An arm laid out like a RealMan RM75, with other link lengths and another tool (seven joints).
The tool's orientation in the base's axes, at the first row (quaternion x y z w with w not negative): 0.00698, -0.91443, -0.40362, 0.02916
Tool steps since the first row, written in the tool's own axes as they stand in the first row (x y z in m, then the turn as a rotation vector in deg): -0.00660, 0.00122, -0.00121, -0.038, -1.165, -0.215; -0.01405, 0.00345, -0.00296, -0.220, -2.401, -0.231; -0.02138, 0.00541, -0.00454, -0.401, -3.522, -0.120; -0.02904, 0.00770, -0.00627, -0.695, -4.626, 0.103; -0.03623, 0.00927, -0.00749, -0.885, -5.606, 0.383; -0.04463, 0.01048, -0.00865, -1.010, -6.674, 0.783; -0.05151, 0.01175, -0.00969, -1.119, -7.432, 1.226; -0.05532, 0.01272, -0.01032, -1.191, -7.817, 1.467; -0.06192, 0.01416, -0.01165, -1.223, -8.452, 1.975; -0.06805, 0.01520, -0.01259, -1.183, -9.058, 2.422; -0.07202, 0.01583, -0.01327, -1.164, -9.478, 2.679
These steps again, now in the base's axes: 0.00667, 0.00017, 0.00140, 0.038, -0.943, -0.718; 0.01424, 0.00065, 0.00387, 0.207, -1.781, -1.628; 0.02167, 0.00107, 0.00603, 0.369, -2.448, -2.540; 0.02944, 0.00162, 0.00852, 0.638, -3.017, -3.519; 0.03671, 0.00204, 0.01016, 0.800, -3.464, -4.440; 0.04517, 0.00230, 0.01143, 0.890, -3.884, -5.504; 0.05212, 0.00264, 0.01274, 0.965, -4.065, -6.367; 0.05597, 0.00297, 0.01370, 1.018, -4.144, -6.817; 0.06265, 0.00320, 0.01534, 1.013, -4.196, -7.629; 0.06883, 0.00343, 0.01645, 0.940, -4.276, -8.375; 0.07284, 0.00350, 0.01718, 0.902, -4.370, -8.857
